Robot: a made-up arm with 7 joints. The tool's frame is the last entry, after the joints. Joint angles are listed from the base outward.
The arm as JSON. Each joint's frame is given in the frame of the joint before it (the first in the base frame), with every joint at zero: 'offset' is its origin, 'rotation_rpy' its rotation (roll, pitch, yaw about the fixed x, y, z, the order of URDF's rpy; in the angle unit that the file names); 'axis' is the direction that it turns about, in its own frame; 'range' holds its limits. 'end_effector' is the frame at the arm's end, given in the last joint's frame.
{
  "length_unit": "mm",
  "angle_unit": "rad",
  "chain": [
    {
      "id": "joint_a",
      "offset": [
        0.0,
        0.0,
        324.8
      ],
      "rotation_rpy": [
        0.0,
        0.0,
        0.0
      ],
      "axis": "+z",
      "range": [
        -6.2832,
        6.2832
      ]
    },
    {
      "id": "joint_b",
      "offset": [
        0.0,
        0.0,
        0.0
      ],
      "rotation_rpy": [
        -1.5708,
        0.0,
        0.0
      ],
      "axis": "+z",
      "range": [
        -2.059,
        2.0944
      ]
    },
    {
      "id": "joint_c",
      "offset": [
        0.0,
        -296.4,
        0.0
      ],
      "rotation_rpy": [
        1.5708,
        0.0,
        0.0
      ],
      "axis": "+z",
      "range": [
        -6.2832,
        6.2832
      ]
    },
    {
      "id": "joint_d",
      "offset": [
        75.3,
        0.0,
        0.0
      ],
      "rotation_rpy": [
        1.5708,
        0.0,
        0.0
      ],
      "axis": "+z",
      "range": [
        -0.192,
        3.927
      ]
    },
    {
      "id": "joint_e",
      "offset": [
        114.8,
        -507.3,
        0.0
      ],
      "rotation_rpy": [
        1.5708,
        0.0,
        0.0
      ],
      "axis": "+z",
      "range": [
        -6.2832,
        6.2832
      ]
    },
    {
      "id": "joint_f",
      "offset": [
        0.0,
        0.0,
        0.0
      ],
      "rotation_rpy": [
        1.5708,
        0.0,
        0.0
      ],
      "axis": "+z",
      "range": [
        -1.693,
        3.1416
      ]
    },
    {
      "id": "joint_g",
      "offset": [
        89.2,
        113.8,
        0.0
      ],
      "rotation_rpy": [
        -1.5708,
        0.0,
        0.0
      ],
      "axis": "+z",
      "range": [
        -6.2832,
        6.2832
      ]
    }
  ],
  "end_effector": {
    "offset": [
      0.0,
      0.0,
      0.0
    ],
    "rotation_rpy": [
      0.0,
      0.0,
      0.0
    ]
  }
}
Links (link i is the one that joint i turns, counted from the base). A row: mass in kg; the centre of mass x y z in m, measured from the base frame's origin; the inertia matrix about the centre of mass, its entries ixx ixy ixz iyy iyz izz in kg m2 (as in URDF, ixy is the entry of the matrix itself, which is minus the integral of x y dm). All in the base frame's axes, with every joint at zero. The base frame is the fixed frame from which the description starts. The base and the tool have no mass.
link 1: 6.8; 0.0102 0.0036 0.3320; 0.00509 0 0 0.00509 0 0.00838
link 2: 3; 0.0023 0.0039 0.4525; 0.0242 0 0 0.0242 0 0.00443
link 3: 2.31; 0.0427 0.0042 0.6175; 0.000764 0 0 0.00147 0 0.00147
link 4: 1.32; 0.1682 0.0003 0.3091; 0.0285 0 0.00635 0.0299 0 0.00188
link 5: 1.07; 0.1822 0.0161 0.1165; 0.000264 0 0 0.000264 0 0.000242
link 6: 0.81; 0.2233 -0.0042 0.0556; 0.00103 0 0.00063 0.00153 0 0.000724
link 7: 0.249; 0.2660 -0.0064 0.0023; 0.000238 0 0 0.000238 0 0.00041
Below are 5 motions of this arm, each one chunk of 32 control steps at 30 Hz.
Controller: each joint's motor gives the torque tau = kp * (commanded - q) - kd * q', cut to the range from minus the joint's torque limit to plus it. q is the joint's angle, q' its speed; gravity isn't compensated. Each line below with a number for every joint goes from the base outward.
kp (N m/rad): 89 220 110 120 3.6 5.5 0.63
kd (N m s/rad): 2.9 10 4.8 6.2 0.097 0.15 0.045
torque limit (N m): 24 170 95 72 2.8 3.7 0.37
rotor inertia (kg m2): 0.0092 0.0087 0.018 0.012 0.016 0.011 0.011
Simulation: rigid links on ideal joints. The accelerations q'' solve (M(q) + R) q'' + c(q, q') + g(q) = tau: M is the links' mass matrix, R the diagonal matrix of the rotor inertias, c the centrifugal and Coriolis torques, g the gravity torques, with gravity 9.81 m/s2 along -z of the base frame. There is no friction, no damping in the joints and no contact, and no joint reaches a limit. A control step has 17 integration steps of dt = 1/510 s. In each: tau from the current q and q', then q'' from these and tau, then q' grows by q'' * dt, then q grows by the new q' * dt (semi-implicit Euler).
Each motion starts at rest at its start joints. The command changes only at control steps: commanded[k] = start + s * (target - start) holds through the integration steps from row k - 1 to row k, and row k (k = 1, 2, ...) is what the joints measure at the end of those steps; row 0 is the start. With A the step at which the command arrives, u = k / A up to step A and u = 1 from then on. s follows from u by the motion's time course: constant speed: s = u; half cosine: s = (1 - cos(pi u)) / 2; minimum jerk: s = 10 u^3 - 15 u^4 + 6 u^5; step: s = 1 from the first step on.
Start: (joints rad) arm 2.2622 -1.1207 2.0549 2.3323 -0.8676 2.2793 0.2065
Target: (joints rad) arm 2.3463 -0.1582 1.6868 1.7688 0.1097 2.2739 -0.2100
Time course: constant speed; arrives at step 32
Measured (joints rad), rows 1 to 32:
1: 2.2656 -1.1259 2.0539 2.3240 -0.8643 2.2820 0.2063
2: 2.2726 -1.1336 2.0624 2.3016 -0.8498 2.2870 0.2058
3: 2.2816 -1.1406 2.0775 2.2694 -0.8086 2.2880 0.2052
4: 2.2907 -1.1451 2.0949 2.2331 -0.7311 2.2805 0.2044
5: 2.2986 -1.1452 2.1115 2.1958 -0.6171 2.2636 0.2035
6: 2.3047 -1.1394 2.1251 2.1595 -0.4750 2.2403 0.2023
7: 2.3086 -1.1270 2.1341 2.1255 -0.3206 2.2166 0.2004
8: 2.3106 -1.1081 2.1378 2.0949 -0.1739 2.1990 0.1975
9: 2.3116 -1.0831 2.1355 2.0687 -0.0554 2.1916 0.1931
10: 2.3127 -1.0525 2.1273 2.0472 0.0193 2.1941 0.1869
11: 2.3147 -1.0167 2.1133 2.0306 0.0432 2.2031 0.1784
12: 2.3181 -0.9763 2.0942 2.0180 0.0198 2.2140 0.1674
13: 2.3225 -0.9322 2.0710 2.0088 -0.0395 2.2232 0.1537
14: 2.3277 -0.8855 2.0449 2.0021 -0.1182 2.2294 0.1372
15: 2.3327 -0.8376 2.0170 1.9969 -0.1995 2.2338 0.1182
16: 2.3370 -0.7894 1.9886 1.9922 -0.2689 2.2386 0.0971
17: 2.3399 -0.7421 1.9608 1.9868 -0.3167 2.2459 0.0741
18: 2.3410 -0.6965 1.9344 1.9794 -0.3375 2.2570 0.0498
19: 2.3399 -0.6535 1.9102 1.9690 -0.3305 2.2714 0.0250
20: 2.3364 -0.6134 1.8887 1.9546 -0.2986 2.2868 0.0001
21: 2.3305 -0.5765 1.8703 1.9357 -0.2471 2.2996 -0.0242
22: 2.3227 -0.5427 1.8546 1.9122 -0.1832 2.3065 -0.0474
23: 2.3141 -0.5114 1.8414 1.8848 -0.1152 2.3052 -0.0694
24: 2.3058 -0.4820 1.8298 1.8543 -0.0511 2.2955 -0.0899
25: 2.2992 -0.4535 1.8193 1.8223 0.0024 2.2797 -0.1092
26: 2.2955 -0.4250 1.8089 1.7905 0.0407 2.2615 -0.1272
27: 2.2953 -0.3956 1.7982 1.7605 0.0626 2.2455 -0.1441
28: 2.2989 -0.3649 1.7867 1.7336 0.0698 2.2353 -0.1601
29: 2.3059 -0.3326 1.7743 1.7106 0.0672 2.2328 -0.1753
30: 2.3155 -0.2989 1.7611 1.6919 0.0609 2.2378 -0.1895
31: 2.3267 -0.2641 1.7475 1.6770 0.0573 2.2479 -0.2030
32: 2.3380 -0.2288 1.7337 1.6649 0.0619 2.2600 -0.2156

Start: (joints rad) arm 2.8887 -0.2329 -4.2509 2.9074 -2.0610 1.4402 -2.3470
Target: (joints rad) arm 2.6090 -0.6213 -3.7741 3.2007 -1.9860 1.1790 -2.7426
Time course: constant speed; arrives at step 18
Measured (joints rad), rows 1 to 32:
1: 2.8710 -0.2390 -4.2379 2.9163 -2.0537 1.4544 -2.3480
2: 2.8491 -0.2524 -4.2182 2.9300 -2.0383 1.4894 -2.3507
3: 2.8311 -0.2718 -4.1943 2.9455 -2.0188 1.5297 -2.3558
4: 2.8175 -0.2966 -4.1679 2.9626 -1.9989 1.5595 -2.3637
5: 2.8073 -0.3261 -4.1403 2.9803 -1.9825 1.5682 -2.3746
6: 2.7989 -0.3591 -4.1122 2.9976 -1.9725 1.5513 -2.3889
7: 2.7913 -0.3942 -4.0842 3.0134 -1.9700 1.5106 -2.4064
8: 2.7832 -0.4304 -4.0565 3.0273 -1.9744 1.4522 -2.4272
9: 2.7739 -0.4666 -4.0293 3.0392 -1.9833 1.3850 -2.4509
10: 2.7631 -0.5021 -4.0024 3.0493 -1.9933 1.3179 -2.4772
11: 2.7505 -0.5364 -3.9758 3.0582 -2.0006 1.2581 -2.5058
12: 2.7361 -0.5693 -3.9493 3.0664 -2.0020 1.2103 -2.5362
13: 2.7201 -0.6004 -3.9230 3.0744 -1.9956 1.1761 -2.5681
14: 2.7027 -0.6298 -3.8967 3.0828 -1.9811 1.1546 -2.6009
15: 2.6841 -0.6573 -3.8706 3.0918 -1.9599 1.1430 -2.6342
16: 2.6645 -0.6829 -3.8444 3.1019 -1.9344 1.1379 -2.6676
17: 2.6443 -0.7069 -3.8184 3.1131 -1.9078 1.1360 -2.7005
18: 2.6239 -0.7294 -3.7923 3.1255 -1.8833 1.1345 -2.7327
19: 2.6083 -0.7458 -3.7804 3.1293 -1.8633 1.1357 -2.7629
20: 2.5978 -0.7557 -3.7750 3.1257 -1.8488 1.1379 -2.7901
21: 2.5901 -0.7612 -3.7722 3.1198 -1.8389 1.1392 -2.8135
22: 2.5844 -0.7637 -3.7706 3.1150 -1.8331 1.1395 -2.8327
23: 2.5803 -0.7639 -3.7697 3.1122 -1.8312 1.1397 -2.8473
24: 2.5780 -0.7623 -3.7693 3.1118 -1.8333 1.1409 -2.8568
25: 2.5776 -0.7591 -3.7692 3.1137 -1.8390 1.1437 -2.8614
26: 2.5792 -0.7547 -3.7694 3.1175 -1.8479 1.1482 -2.8613
27: 2.5826 -0.7495 -3.7697 3.1228 -1.8592 1.1539 -2.8568
28: 2.5876 -0.7438 -3.7702 3.1294 -1.8723 1.1602 -2.8486
29: 2.5939 -0.7379 -3.7708 3.1369 -1.8861 1.1662 -2.8373
30: 2.6009 -0.7322 -3.7714 3.1447 -1.9001 1.1713 -2.8236
31: 2.6081 -0.7269 -3.7722 3.1525 -1.9135 1.1751 -2.8083
32: 2.6151 -0.7221 -3.7729 3.1600 -1.9258 1.1776 -2.7923

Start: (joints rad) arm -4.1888 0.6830 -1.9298 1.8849 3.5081 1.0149 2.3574
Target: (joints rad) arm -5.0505 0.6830 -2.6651 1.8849 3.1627 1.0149 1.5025
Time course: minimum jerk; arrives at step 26
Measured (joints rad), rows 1 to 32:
1: -4.1894 0.6917 -1.9314 1.8759 3.5110 1.0183 2.3569
2: -4.1939 0.7046 -1.9228 1.8619 3.5200 1.0195 2.3548
3: -4.2013 0.7177 -1.9044 1.8474 3.5303 1.0092 2.3515
4: -4.2100 0.7316 -1.8825 1.8335 3.5357 0.9823 2.3478
5: -4.2199 0.7467 -1.8625 1.8214 3.5312 0.9404 2.3441
6: -4.2312 0.7628 -1.8479 1.8124 3.5146 0.8904 2.3403
7: -4.2449 0.7790 -1.8409 1.8074 3.4864 0.8427 2.3358
8: -4.2622 0.7945 -1.8434 1.8071 3.4494 0.8079 2.3295
9: -4.2848 0.8086 -1.8565 1.8115 3.4070 0.7940 2.3195
10: -4.3147 0.8205 -1.8810 1.8204 3.3620 0.8051 2.3040
11: -4.3538 0.8298 -1.9175 1.8330 3.3153 0.8406 2.2810
12: -4.4038 0.8357 -1.9657 1.8480 3.2666 0.8956 2.2487
13: -4.4656 0.8377 -2.0243 1.8635 3.2157 0.9615 2.2057
14: -4.5389 0.8350 -2.0912 1.8769 3.1643 1.0270 2.1511
15: -4.6221 0.8271 -2.1625 1.8853 3.1163 1.0800 2.0851
16: -4.7118 0.8135 -2.2336 1.8862 3.0767 1.1092 2.0086
17: -4.8035 0.7946 -2.3002 1.8781 3.0496 1.1070 1.9239
18: -4.8919 0.7709 -2.3594 1.8608 3.0373 1.0719 1.8343
19: -4.9711 0.7430 -2.4112 1.8360 3.0409 1.0092 1.7436
20: -5.0363 0.7120 -2.4580 1.8063 3.0607 0.9297 1.6558
21: -5.0850 0.6796 -2.5033 1.7751 3.0958 0.8466 1.5748
22: -5.1177 0.6481 -2.5498 1.7459 3.1437 0.7725 1.5040
23: -5.1381 0.6201 -2.5973 1.7217 3.1984 0.7174 1.4465
24: -5.1508 0.5979 -2.6427 1.7041 3.2524 0.6872 1.4041
25: -5.1589 0.5829 -2.6825 1.6934 3.2975 0.6835 1.3778
26: -5.1631 0.5754 -2.7137 1.6895 3.3283 0.7032 1.3674
27: -5.1627 0.5750 -2.7347 1.6922 3.3430 0.7396 1.3712
28: -5.1571 0.5809 -2.7448 1.7010 3.3429 0.7845 1.3867
29: -5.1461 0.5922 -2.7441 1.7152 3.3311 0.8303 1.4107
30: -5.1302 0.6077 -2.7332 1.7336 3.3104 0.8713 1.4398
31: -5.1110 0.6264 -2.7130 1.7544 3.2829 0.9049 1.4709
32: -5.0903 0.6476 -2.6858 1.7761 3.2492 0.9308 1.5010

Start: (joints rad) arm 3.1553 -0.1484 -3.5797 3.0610 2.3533 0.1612 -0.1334
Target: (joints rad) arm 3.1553 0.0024 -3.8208 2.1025 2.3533 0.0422 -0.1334
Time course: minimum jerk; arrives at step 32
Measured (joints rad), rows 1 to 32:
1: 3.1528 -0.1525 -3.5796 3.0668 2.3549 0.1483 -0.1333
2: 3.1544 -0.1581 -3.5799 3.0724 2.3570 0.1222 -0.1331
3: 3.1577 -0.1626 -3.5804 3.0731 2.3589 0.0960 -0.1330
4: 3.1597 -0.1654 -3.5816 3.0684 2.3611 0.0771 -0.1330
5: 3.1600 -0.1665 -3.5838 3.0581 2.3637 0.0678 -0.1332
6: 3.1596 -0.1659 -3.5873 3.0426 2.3663 0.0667 -0.1337
7: 3.1594 -0.1639 -3.5920 3.0222 2.3687 0.0710 -0.1344
8: 3.1598 -0.1604 -3.5979 2.9971 2.3706 0.0776 -0.1353
9: 3.1606 -0.1557 -3.6050 2.9671 2.3718 0.0835 -0.1362
10: 3.1617 -0.1499 -3.6132 2.9322 2.3725 0.0869 -0.1371
11: 3.1627 -0.1432 -3.6226 2.8923 2.3728 0.0866 -0.1379
12: 3.1635 -0.1359 -3.6329 2.8474 2.3728 0.0823 -0.1386
13: 3.1640 -0.1283 -3.6443 2.7977 2.3729 0.0745 -0.1393
14: 3.1641 -0.1208 -3.6564 2.7437 2.3736 0.0639 -0.1401
15: 3.1637 -0.1138 -3.6693 2.6857 2.3752 0.0514 -0.1411
16: 3.1631 -0.1077 -3.6827 2.6244 2.3782 0.0378 -0.1424
17: 3.1621 -0.1027 -3.6964 2.5606 2.3830 0.0237 -0.1441
18: 3.1608 -0.0990 -3.7101 2.4952 2.3897 0.0095 -0.1466
19: 3.1594 -0.0966 -3.7237 2.4291 2.3984 -0.0047 -0.1497
20: 3.1578 -0.0956 -3.7368 2.3634 2.4091 -0.0190 -0.1537
21: 3.1561 -0.0957 -3.7492 2.2992 2.4214 -0.0334 -0.1585
22: 3.1543 -0.0968 -3.7608 2.2376 2.4350 -0.0480 -0.1642
23: 3.1525 -0.0985 -3.7714 2.1797 2.4494 -0.0628 -0.1706
24: 3.1507 -0.1006 -3.7808 2.1266 2.4638 -0.0775 -0.1778
25: 3.1490 -0.1026 -3.7890 2.0792 2.4776 -0.0916 -0.1855
26: 3.1473 -0.1043 -3.7959 2.0384 2.4900 -0.1046 -0.1934
27: 3.1458 -0.1053 -3.8016 2.0050 2.5003 -0.1156 -0.2014
28: 3.1446 -0.1054 -3.8062 1.9791 2.5079 -0.1239 -0.2091
29: 3.1438 -0.1045 -3.8097 1.9610 2.5121 -0.1289 -0.2162
30: 3.1434 -0.1026 -3.8122 1.9504 2.5127 -0.1302 -0.2223
31: 3.1436 -0.0996 -3.8139 1.9464 2.5094 -0.1276 -0.2271
32: 3.1445 -0.0954 -3.8148 1.9480 2.5024 -0.1213 -0.2302

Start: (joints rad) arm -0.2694 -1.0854 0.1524 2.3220 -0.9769 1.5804 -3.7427
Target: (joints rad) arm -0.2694 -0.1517 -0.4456 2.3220 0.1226 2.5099 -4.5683
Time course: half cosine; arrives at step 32
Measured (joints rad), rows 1 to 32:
1: -0.2694 -1.0957 0.1519 2.3128 -0.9725 1.5953 -3.7435
2: -0.2705 -1.1100 0.1524 2.3113 -0.9570 1.6384 -3.7468
3: -0.2736 -1.1232 0.1517 2.3224 -0.9339 1.6945 -3.7529
4: -0.2780 -1.1350 0.1484 2.3418 -0.9105 1.7473 -3.7622
5: -0.2828 -1.1444 0.1422 2.3661 -0.8923 1.7867 -3.7748
6: -0.2873 -1.1502 0.1325 2.3924 -0.8824 1.8095 -3.7907
7: -0.2912 -1.1509 0.1189 2.4187 -0.8812 1.8189 -3.8096
8: -0.2942 -1.1452 0.1011 2.4431 -0.8872 1.8219 -3.8314
9: -0.2960 -1.1323 0.0791 2.4642 -0.8977 1.8270 -3.8557
10: -0.2966 -1.1114 0.0533 2.4808 -0.9088 1.8414 -3.8821
11: -0.2957 -1.0822 0.0242 2.4920 -0.9159 1.8700 -3.9106
12: -0.2933 -1.0449 -0.0076 2.4972 -0.9142 1.9138 -3.9410
13: -0.2895 -0.9996 -0.0412 2.4960 -0.8990 1.9701 -3.9733
14: -0.2846 -0.9471 -0.0760 2.4886 -0.8664 2.0334 -4.0077
15: -0.2791 -0.8880 -0.1112 2.4752 -0.8136 2.0966 -4.0440
16: -0.2735 -0.8233 -0.1459 2.4564 -0.7393 2.1531 -4.0824
17: -0.2690 -0.7541 -0.1792 2.4331 -0.6448 2.1984 -4.1224
18: -0.2664 -0.6815 -0.2099 2.4063 -0.5334 2.2310 -4.1638
19: -0.2658 -0.6067 -0.2367 2.3774 -0.4108 2.2534 -4.2062
20: -0.2659 -0.5313 -0.2589 2.3476 -0.2844 2.2703 -4.2487
21: -0.2636 -0.4570 -0.2778 2.3183 -0.1626 2.2873 -4.2908
22: -0.2575 -0.3856 -0.2958 2.2898 -0.0543 2.3084 -4.3317
23: -0.2498 -0.3185 -0.3138 2.2625 0.0321 2.3353 -4.3708
24: -0.2431 -0.2568 -0.3308 2.2374 0.0904 2.3671 -4.4076
25: -0.2380 -0.2016 -0.3466 2.2154 0.1182 2.4009 -4.4416
26: -0.2343 -0.1537 -0.3613 2.1970 0.1185 2.4328 -4.4723
27: -0.2323 -0.1137 -0.3750 2.1825 0.0989 2.4595 -4.4993
28: -0.2324 -0.0818 -0.3878 2.1721 0.0693 2.4791 -4.5222
29: -0.2347 -0.0581 -0.3999 2.1658 0.0401 2.4918 -4.5409
30: -0.2391 -0.0423 -0.4112 2.1632 0.0188 2.4989 -4.5551
31: -0.2451 -0.0342 -0.4214 2.1639 0.0094 2.5024 -4.5652
32: -0.2521 -0.0335 -0.4300 2.1675 0.0115 2.5042 -4.5712

